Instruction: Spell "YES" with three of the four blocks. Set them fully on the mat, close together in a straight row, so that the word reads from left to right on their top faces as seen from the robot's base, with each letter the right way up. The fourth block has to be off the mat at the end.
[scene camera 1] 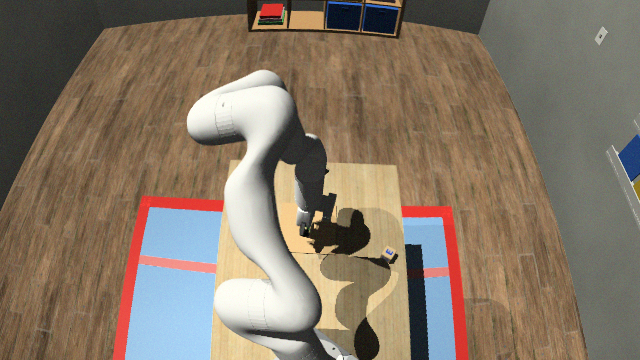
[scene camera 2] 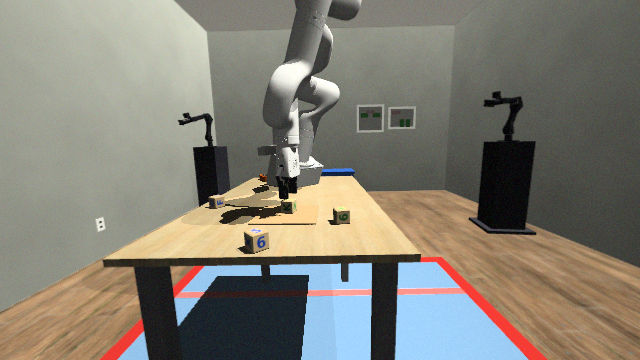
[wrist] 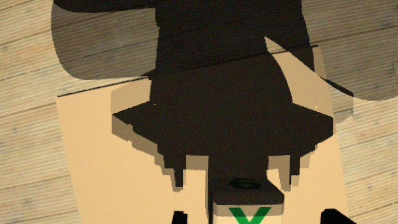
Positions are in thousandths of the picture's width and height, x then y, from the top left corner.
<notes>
In view: the gripper (scene camera 2: 451, 546) and a tan mat (scene camera 1: 504, 671).
The tan mat shows as well in scene camera 2 (scene camera 2: 477, 596) and in the wrist view (wrist: 391, 641).
</notes>
